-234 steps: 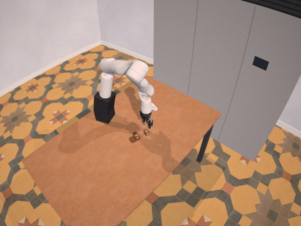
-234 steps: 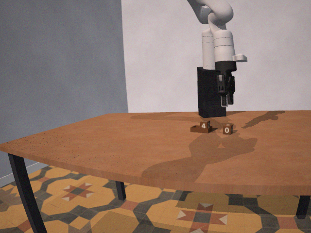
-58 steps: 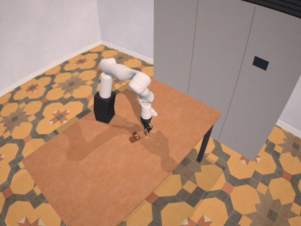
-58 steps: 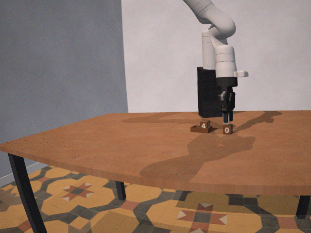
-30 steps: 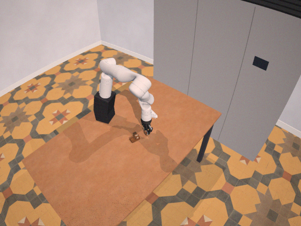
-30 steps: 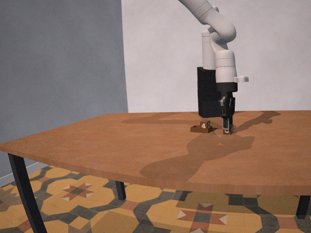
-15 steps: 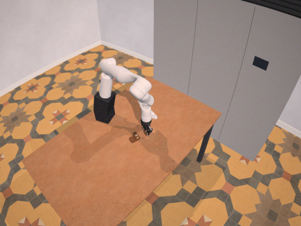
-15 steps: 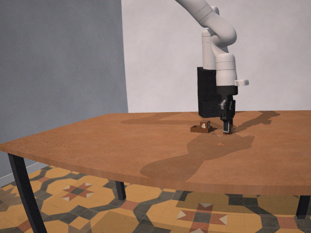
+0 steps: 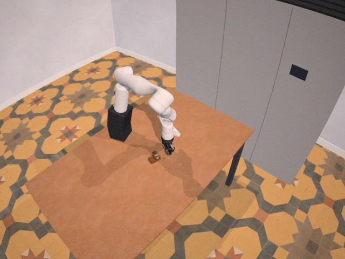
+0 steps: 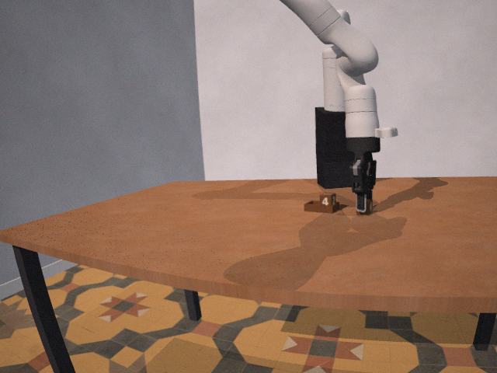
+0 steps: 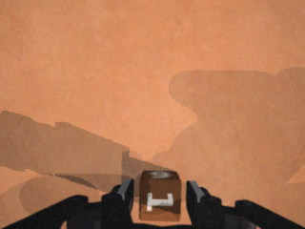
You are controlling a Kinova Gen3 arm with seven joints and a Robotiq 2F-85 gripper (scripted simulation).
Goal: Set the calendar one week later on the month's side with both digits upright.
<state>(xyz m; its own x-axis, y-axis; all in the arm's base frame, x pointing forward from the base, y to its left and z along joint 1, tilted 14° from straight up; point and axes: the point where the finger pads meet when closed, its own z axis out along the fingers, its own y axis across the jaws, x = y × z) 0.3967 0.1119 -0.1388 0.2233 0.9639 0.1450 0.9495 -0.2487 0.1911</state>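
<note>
Right now my hand is 10 cm to the left of the brown tray, 3 cm past it and 2 cm above it.
</note>
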